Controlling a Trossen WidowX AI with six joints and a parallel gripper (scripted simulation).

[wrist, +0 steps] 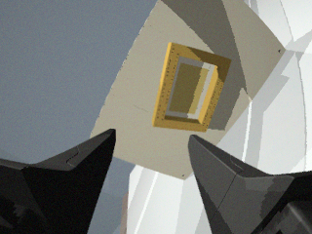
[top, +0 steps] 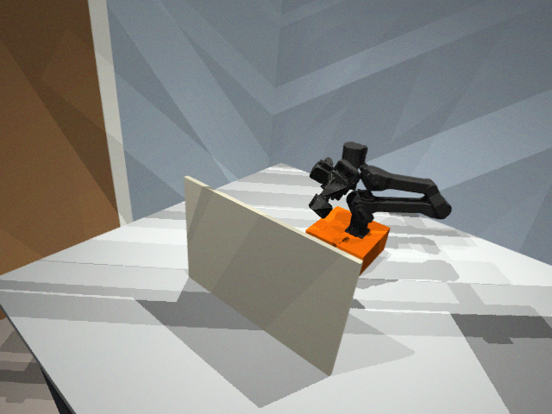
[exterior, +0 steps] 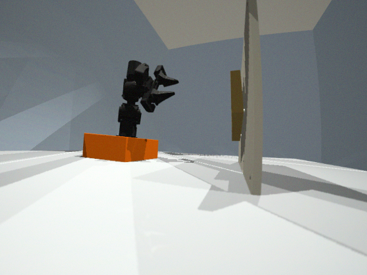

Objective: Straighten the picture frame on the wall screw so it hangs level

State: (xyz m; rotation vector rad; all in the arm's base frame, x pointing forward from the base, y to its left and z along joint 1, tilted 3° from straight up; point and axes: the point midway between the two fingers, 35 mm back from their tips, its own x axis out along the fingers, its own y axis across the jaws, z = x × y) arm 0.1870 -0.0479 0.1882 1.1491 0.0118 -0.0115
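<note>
My gripper tip is 20 cm short of the yellow picture frame, 9 cm above it and 3 cm to the left of it. The rest, counted from my gripper tip: wall panel: 21 cm ahead, 10 cm below, 2 cm to the right.
</note>
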